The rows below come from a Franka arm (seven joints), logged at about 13 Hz.
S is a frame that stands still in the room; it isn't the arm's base.
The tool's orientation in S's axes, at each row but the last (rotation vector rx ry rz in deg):
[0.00, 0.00, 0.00]
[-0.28, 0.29, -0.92]
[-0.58, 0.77, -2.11]
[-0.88, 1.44, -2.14]
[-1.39, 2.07, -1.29]
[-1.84, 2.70, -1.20]
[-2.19, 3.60, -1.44]
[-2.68, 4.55, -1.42]
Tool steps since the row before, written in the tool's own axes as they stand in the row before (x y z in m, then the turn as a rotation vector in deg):
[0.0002, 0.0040, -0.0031, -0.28, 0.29, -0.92]
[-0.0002, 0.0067, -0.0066, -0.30, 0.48, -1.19]
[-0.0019, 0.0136, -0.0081, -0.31, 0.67, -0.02]
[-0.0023, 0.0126, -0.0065, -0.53, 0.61, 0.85]
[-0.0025, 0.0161, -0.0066, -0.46, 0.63, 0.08]
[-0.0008, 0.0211, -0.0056, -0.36, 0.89, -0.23]
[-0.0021, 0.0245, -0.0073, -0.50, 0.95, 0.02]
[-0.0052, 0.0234, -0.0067, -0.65, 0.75, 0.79]
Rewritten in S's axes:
[0.0002, 0.0040, -0.0031, -0.28, 0.29, -0.92]
[-0.0001, 0.0067, -0.0066, -0.30, 0.48, -1.19]
[-0.0015, 0.0136, -0.0082, -0.29, 0.68, -0.02]
[-0.0020, 0.0126, -0.0066, -0.49, 0.64, 0.85]
[-0.0024, 0.0160, -0.0069, -0.44, 0.64, 0.08]
[-0.0006, 0.0209, -0.0062, -0.35, 0.89, -0.24]
[-0.0020, 0.0243, -0.0081, -0.47, 0.96, 0.01]
[-0.0052, 0.0232, -0.0074, -0.57, 0.80, 0.80]

